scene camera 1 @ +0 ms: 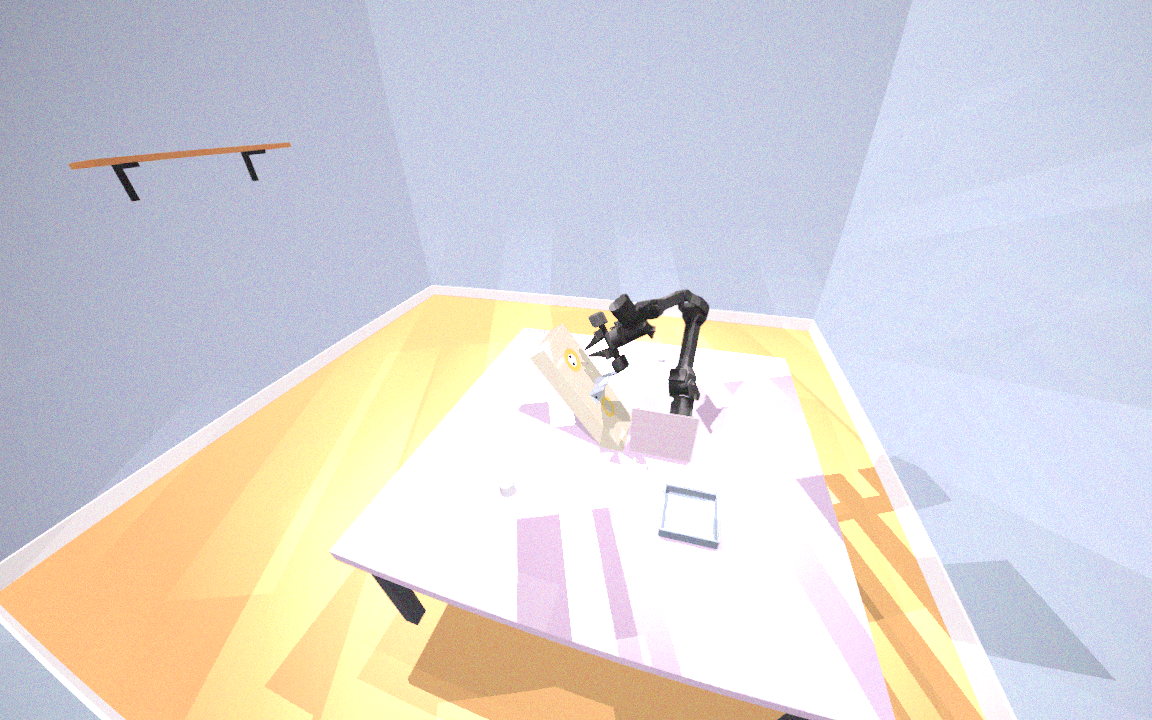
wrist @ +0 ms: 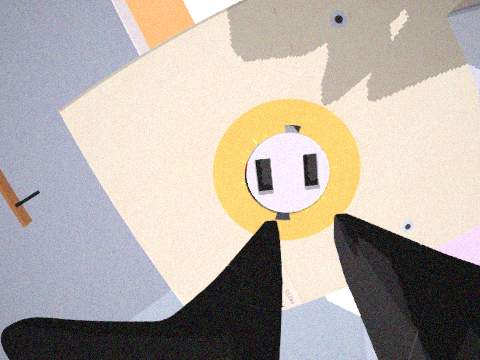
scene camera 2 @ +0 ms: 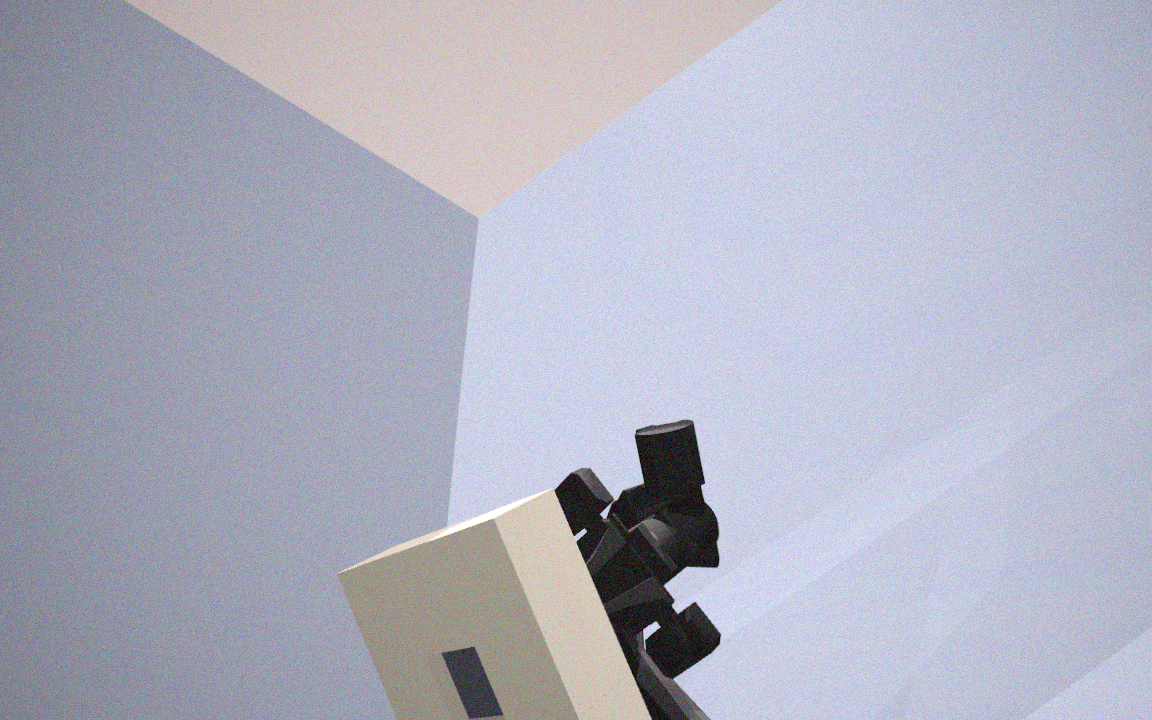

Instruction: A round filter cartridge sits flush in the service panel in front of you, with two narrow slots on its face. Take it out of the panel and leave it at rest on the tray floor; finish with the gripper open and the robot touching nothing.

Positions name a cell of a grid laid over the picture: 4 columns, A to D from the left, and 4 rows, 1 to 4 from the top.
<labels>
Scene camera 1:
gripper: C2
beige service panel: C3
grey-rimmed tray: C3
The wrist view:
gripper: C3
round filter cartridge: C2
beige service panel: B2
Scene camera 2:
gripper: B4
beige service panel: B4
</labels>
